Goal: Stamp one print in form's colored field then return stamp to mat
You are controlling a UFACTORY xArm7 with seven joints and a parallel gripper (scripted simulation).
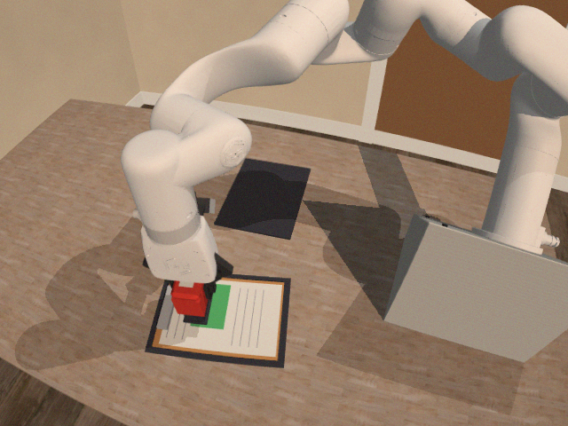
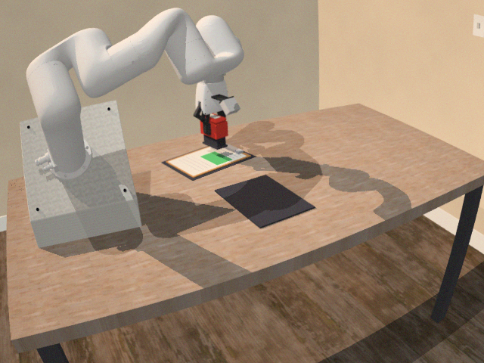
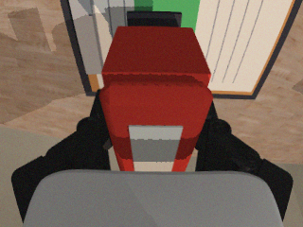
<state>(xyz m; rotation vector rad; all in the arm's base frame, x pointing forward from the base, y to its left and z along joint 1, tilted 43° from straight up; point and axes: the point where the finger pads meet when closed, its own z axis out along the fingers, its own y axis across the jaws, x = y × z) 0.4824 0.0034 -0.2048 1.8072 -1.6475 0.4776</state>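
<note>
The form lies 20 mm behind my hand, 10 mm to the right of it and 100 mm below it. Also, from my hand: mat: 40 mm behind, 330 mm to the right, 100 mm below; red stamp: 20 mm below.
</note>
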